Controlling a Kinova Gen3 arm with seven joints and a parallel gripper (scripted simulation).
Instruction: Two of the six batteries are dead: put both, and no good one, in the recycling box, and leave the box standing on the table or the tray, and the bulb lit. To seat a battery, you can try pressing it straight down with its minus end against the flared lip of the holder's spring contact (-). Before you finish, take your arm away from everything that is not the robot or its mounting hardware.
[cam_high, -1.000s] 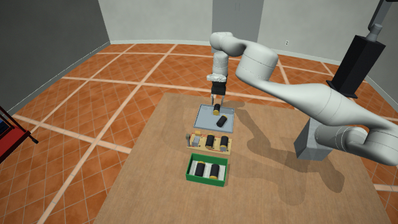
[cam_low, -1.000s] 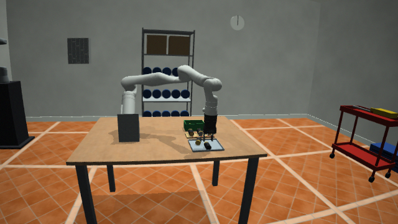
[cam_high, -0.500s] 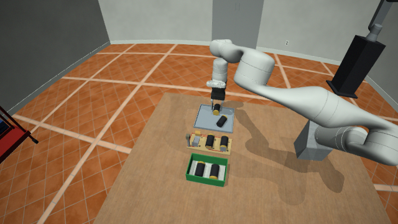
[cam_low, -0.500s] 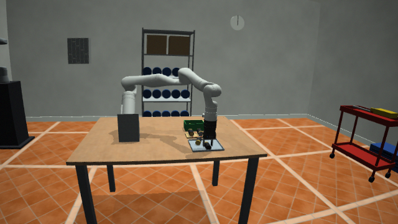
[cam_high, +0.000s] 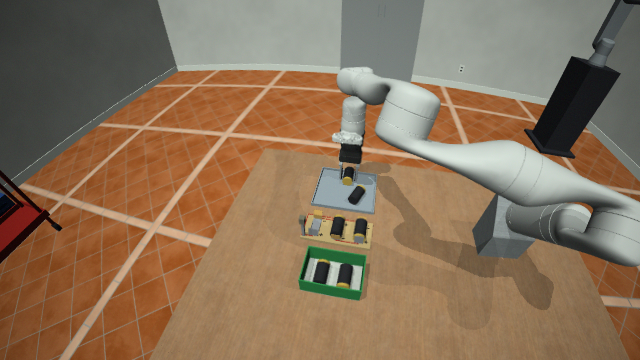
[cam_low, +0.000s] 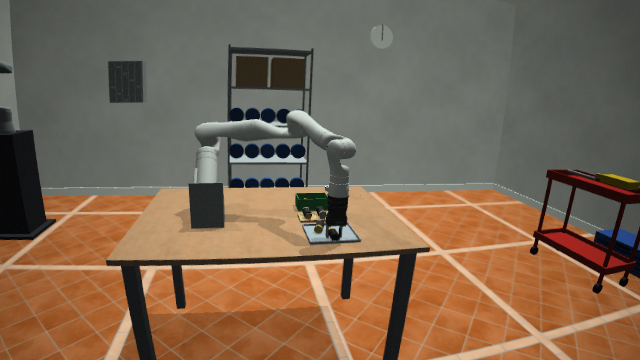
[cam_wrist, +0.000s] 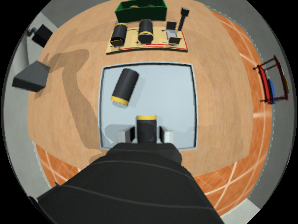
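The grey tray lies 50 mm to the left of my hand and 20 mm below it. The rest, counted from my hand: green recycling box: 10 mm behind, 370 mm to the left, 10 mm below.
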